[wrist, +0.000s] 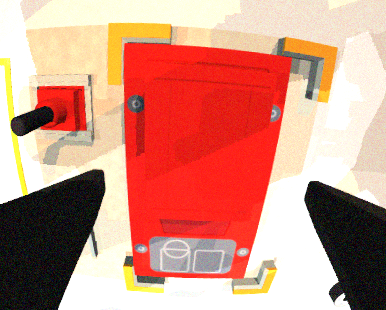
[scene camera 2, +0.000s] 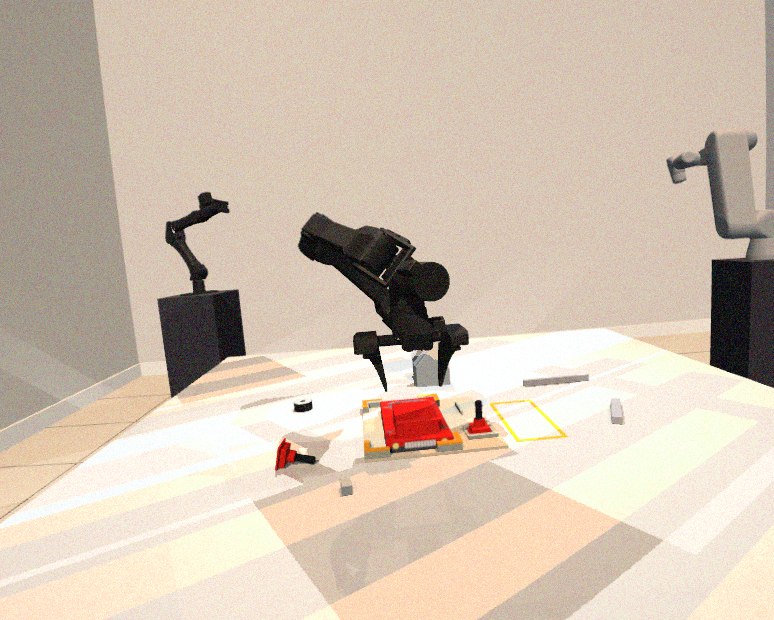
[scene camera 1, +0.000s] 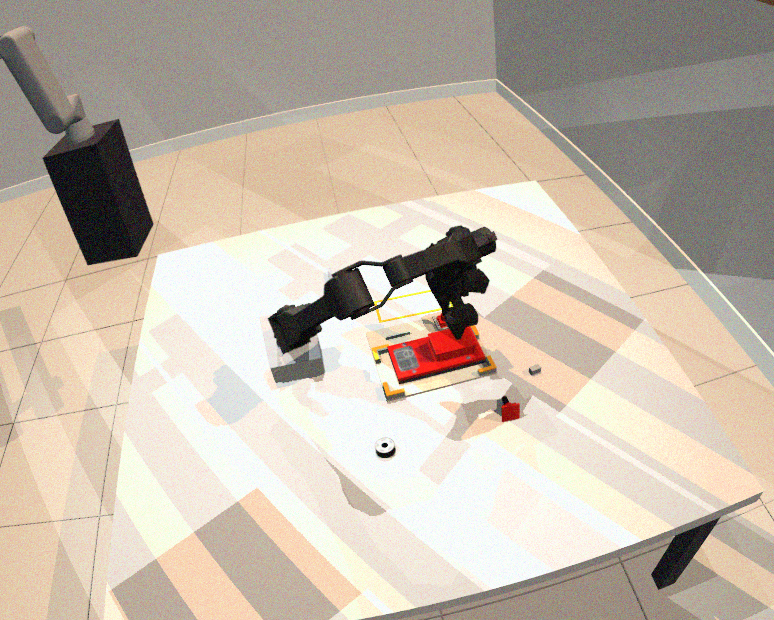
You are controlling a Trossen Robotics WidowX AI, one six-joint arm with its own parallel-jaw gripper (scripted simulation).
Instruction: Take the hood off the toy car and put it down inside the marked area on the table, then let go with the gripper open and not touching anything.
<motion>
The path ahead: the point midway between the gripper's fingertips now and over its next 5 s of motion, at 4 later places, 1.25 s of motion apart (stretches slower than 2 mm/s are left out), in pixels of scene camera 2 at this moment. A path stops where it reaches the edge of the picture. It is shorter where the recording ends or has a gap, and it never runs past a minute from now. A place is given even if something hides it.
My gripper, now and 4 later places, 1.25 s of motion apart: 413,388; 414,406; 415,417; 414,412; 428,380
</motion>
